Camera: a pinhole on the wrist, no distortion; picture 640 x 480 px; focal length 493.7 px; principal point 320.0 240.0 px. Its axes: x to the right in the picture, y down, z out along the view. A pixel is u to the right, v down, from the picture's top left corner.
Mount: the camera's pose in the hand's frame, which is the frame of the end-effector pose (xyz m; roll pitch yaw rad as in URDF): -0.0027 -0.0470 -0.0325 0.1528 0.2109 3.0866
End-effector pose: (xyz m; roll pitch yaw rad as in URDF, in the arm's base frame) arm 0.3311 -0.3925 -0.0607 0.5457 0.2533 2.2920
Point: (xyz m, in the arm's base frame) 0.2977 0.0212 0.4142
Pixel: 44 206
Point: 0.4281 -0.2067 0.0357
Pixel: 71 462
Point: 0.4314 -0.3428 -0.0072
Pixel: 359 412
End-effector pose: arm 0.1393 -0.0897 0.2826 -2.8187 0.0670 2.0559
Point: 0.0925 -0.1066 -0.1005
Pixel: 183 166
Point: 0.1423 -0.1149 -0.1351
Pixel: 222 123
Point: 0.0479 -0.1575 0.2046
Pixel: 237 446
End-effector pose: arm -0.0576 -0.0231 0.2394 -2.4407 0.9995 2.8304
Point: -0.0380 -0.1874 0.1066
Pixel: 30 268
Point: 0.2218 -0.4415 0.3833
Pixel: 562 365
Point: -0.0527 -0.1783 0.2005
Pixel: 185 384
